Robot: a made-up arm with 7 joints. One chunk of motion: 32 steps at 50 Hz.
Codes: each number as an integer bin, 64 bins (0 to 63) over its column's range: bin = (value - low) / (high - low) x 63, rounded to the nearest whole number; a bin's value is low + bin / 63 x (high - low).
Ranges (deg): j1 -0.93..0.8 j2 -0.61..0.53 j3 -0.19..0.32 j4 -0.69..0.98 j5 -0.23..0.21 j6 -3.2..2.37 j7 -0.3..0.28
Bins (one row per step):
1: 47 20 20 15 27 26 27
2: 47 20 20 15 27 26 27
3: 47 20 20 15 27 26 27
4: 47 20 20 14 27 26 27
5: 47 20 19 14 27 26 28
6: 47 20 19 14 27 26 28
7: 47 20 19 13 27 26 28
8: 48 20 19 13 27 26 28
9: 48 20 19 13 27 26 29
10: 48 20 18 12 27 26 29
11: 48 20 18 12 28 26 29
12: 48 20 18 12 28 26 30
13: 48 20 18 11 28 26 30
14: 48 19 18 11 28 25 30
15: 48 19 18 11 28 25 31
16: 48 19 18 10 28 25 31
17: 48 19 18 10 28 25 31
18: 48 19 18 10 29 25 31
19: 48 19 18 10 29 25 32
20: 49 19 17 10 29 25 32
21: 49 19 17 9 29 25 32
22: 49 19 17 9 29 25 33
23: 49 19 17 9 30 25 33
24: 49 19 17 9 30 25 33
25: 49 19 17 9 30 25 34
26: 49 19 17 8 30 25 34
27: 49 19 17 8 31 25 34
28: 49 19 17 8 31 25 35
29: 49 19 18 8 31 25 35
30: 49 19 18 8 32 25 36
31: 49 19 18 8 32 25 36
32: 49 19 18 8 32 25 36
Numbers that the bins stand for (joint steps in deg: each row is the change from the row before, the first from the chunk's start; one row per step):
1: 0.361 -0.248 -0.028 -0.292 -0.041 -0.901 -0.051
2: 0.361 -0.248 -0.028 -0.292 -0.041 -0.901 -0.051
3: 0.361 -0.248 -0.028 -0.292 -0.041 -0.901 -0.051
4: 0.361 -0.248 -0.028 -0.319 -0.041 -0.901 -0.051
5: 0.361 -0.248 -0.036 -0.319 -0.041 -0.901 -0.042
6: 0.361 -0.248 -0.036 -0.319 -0.041 -0.901 -0.042
7: 0.361 -0.248 -0.036 -0.345 -0.041 -0.901 -0.042
8: 0.388 -0.248 -0.036 -0.345 -0.041 -0.901 -0.042
9: 0.388 -0.248 -0.036 -0.345 -0.041 -0.901 -0.033
10: 0.388 -0.248 -0.044 -0.372 -0.041 -0.901 -0.033
11: 0.388 -0.248 -0.044 -0.372 -0.034 -0.901 -0.033
12: 0.388 -0.248 -0.044 -0.372 -0.034 -0.901 -0.024
13: 0.388 -0.248 -0.044 -0.398 -0.034 -0.901 -0.024
14: 0.388 -0.266 -0.044 -0.398 -0.034 -0.990 -0.024
15: 0.388 -0.266 -0.044 -0.398 -0.034 -0.990 -0.015
16: 0.388 -0.266 -0.044 -0.425 -0.034 -0.990 -0.015
17: 0.388 -0.266 -0.044 -0.425 -0.034 -0.990 -0.015
18: 0.388 -0.266 -0.044 -0.425 -0.027 -0.990 -0.015
19: 0.388 -0.266 -0.044 -0.425 -0.027 -0.990 -0.005
20: 0.416 -0.266 -0.052 -0.425 -0.027 -0.990 -0.005
21: 0.416 -0.266 -0.052 -0.451 -0.027 -0.990 -0.005
22: 0.416 -0.266 -0.052 -0.451 -0.027 -0.990 0.004
23: 0.416 -0.266 -0.052 -0.451 -0.020 -0.990 0.004
24: 0.416 -0.266 -0.052 -0.451 -0.020 -0.990 0.004
25: 0.416 -0.266 -0.052 -0.451 -0.020 -0.990 0.013
26: 0.416 -0.266 -0.052 -0.478 -0.020 -0.990 0.013
27: 0.416 -0.266 -0.052 -0.478 -0.013 -0.990 0.013
28: 0.416 -0.266 -0.052 -0.478 -0.013 -0.990 0.022
29: 0.416 -0.266 -0.044 -0.478 -0.013 -0.990 0.022
30: 0.416 -0.266 -0.044 -0.478 -0.007 -0.990 0.031
31: 0.416 -0.266 -0.044 -0.478 -0.007 -0.990 0.031
32: 0.416 -0.266 -0.044 -0.478 -0.007 -0.990 0.031

